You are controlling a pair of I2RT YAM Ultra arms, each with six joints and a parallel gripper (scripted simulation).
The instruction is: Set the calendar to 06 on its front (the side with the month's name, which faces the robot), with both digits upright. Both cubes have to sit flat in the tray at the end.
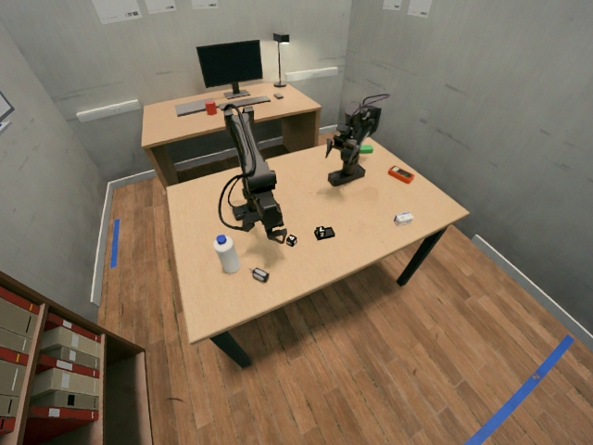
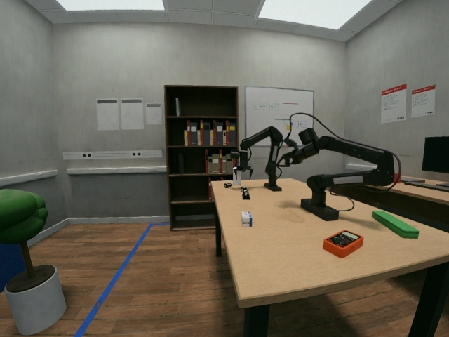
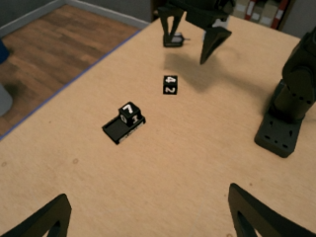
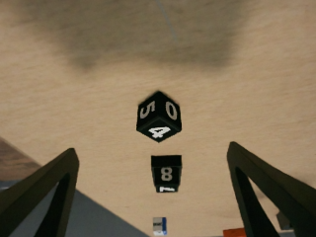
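Right now the black calendar tray is 18 cm to the left of my right hand, 8 cm below it and 3 cm ahead of it. From my right hand the other things lie so: orange meter (77 cm to the left, 12 cm behind, 7 cm below).
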